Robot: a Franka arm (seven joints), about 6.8 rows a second.
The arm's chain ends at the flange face. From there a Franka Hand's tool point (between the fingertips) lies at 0.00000 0.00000 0.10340 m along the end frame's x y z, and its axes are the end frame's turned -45 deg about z.
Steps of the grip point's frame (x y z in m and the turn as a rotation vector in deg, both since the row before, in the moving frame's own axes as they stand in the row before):
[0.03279, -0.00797, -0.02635, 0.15, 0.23, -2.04]
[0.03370, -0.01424, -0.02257, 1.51, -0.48, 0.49]
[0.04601, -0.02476, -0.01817, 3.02, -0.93, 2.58]
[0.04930, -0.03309, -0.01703, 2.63, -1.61, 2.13]
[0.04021, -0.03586, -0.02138, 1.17, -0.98, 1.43]
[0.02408, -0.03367, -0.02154, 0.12, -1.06, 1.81]
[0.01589, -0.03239, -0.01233, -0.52, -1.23, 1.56]
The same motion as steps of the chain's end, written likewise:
[0.01746, -0.02834, -0.02635, 0.27, 0.06, -2.04]
[0.01629, -0.03257, -0.02253, 0.73, -1.41, 0.49]
[0.02000, -0.04726, -0.01801, 1.48, -2.79, 2.58]
[0.01684, -0.05686, -0.01688, 0.72, -3.00, 2.13]
[0.00582, -0.05351, -0.02134, 0.13, -1.52, 1.43]
[-0.00526, -0.04201, -0.02152, -0.66, -0.83, 1.81]
[-0.01073, -0.03636, -0.01230, -1.24, -0.50, 1.56]

